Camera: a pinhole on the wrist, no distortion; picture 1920 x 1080 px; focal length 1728.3 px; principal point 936.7 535.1 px. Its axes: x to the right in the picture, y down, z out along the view. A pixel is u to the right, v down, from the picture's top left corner.
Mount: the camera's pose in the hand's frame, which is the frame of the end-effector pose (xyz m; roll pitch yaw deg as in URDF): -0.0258 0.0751 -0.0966 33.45 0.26 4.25
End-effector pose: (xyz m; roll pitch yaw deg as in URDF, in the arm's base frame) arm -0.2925 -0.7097 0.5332 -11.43 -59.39 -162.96
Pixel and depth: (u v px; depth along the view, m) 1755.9 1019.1 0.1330
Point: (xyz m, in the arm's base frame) -0.2778 -0.7510 0.5818
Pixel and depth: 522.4 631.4 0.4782
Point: 0.0191 -0.5017 0.6057
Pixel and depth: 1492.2 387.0 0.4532
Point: -0.1616 -0.5230 0.8046
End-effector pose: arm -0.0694 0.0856 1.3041 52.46 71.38 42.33
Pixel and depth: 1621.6 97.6 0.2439
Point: 0.0053 -0.0090 1.2114
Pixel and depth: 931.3 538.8 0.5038
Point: 0.2119 -0.1716 1.3210
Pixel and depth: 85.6 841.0 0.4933
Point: 0.2007 -0.1754 1.5773
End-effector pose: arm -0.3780 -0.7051 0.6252 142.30 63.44 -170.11
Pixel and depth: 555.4 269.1 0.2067
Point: -0.2707 -0.7049 0.6396
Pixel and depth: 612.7 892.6 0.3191
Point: -0.1892 -0.5841 0.6058
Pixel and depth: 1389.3 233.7 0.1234
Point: -0.3816 -0.7158 0.6131
